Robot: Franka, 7 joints.
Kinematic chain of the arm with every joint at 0, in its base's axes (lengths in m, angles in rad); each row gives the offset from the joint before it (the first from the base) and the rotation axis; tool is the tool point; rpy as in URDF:
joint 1: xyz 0 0 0.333 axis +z
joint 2: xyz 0 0 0 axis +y
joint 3: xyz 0 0 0.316 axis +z
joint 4: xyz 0.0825 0 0 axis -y
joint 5: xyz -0.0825 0 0.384 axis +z
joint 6: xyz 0 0 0 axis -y
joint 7: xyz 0.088 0 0 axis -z
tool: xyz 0 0 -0.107 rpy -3.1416 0 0
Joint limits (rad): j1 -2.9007..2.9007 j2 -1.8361..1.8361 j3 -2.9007..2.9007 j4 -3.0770..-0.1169 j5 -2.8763..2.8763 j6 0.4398..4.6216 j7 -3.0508..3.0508
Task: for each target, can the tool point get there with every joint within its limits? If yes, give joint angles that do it. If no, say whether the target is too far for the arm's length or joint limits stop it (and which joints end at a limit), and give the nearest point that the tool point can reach.
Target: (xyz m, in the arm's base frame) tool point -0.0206 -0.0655 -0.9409
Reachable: no: too far | nearest point -0.0548 -0.1742 -0.3511 | short by 0.601 m
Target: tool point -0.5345 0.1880 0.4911
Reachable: yes | joints 0.8025 -0.6630 1.5477 -2.0986 -0.8175 3.9452 1.9488
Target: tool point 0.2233 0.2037 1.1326
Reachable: yes | joints -1.5899 -0.0304 2.2005 -0.6024 -0.6045 2.6990 2.1783
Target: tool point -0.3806 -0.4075 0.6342
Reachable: yes | joints -0.1200 0.0858 -2.4224 -1.8617 1.6931 1.5768 -1.3898
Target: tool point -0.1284 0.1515 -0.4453
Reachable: no: joint limits stop it (at a limit: joint 2) | nearest point -0.1364 0.1609 -0.3558 | short by 0.090 m
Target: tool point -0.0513 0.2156 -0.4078
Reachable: no: joint limits stop it (at a limit: joint 2) | nearest point -0.0525 0.2208 -0.3578 | short by 0.050 m
